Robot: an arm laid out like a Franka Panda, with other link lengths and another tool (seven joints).
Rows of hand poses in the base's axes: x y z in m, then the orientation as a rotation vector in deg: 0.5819, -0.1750, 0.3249, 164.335, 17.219, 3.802; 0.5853, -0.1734, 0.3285, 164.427, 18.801, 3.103; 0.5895, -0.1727, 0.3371, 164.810, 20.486, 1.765; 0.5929, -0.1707, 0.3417, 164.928, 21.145, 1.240; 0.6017, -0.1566, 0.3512, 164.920, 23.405, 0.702; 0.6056, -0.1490, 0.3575, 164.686, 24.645, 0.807; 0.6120, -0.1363, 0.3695, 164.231, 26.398, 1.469; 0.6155, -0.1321, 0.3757, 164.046, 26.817, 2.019; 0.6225, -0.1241, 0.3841, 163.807, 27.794, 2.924; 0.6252, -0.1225, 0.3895, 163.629, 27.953, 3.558; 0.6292, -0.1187, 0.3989, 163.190, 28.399, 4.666; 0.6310, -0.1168, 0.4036, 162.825, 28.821, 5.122
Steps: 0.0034, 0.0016, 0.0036, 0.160, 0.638, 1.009; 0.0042, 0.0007, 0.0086, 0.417, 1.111, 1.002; 0.0034, 0.0020, 0.0046, 0.138, 0.431, 0.393; 0.0088, 0.0141, 0.0095, 0.207, 0.580, 1.479; 0.0039, 0.0076, 0.0063, -0.060, 0.021, 0.864; 0.0064, 0.0127, 0.0120, -0.136, -0.330, 1.276; 0.0035, 0.0042, 0.0062, -0.058, -0.352, 0.345; 0.0070, 0.0080, 0.0084, 0.016, -0.538, 0.755; 0.0027, 0.0016, 0.0054, -0.068, -0.435, 0.177; 0.0040, 0.0038, 0.0094, -0.213, -0.764, 0.436; 0.0018, 0.0019, 0.0047, -0.232, -0.320, 0.358
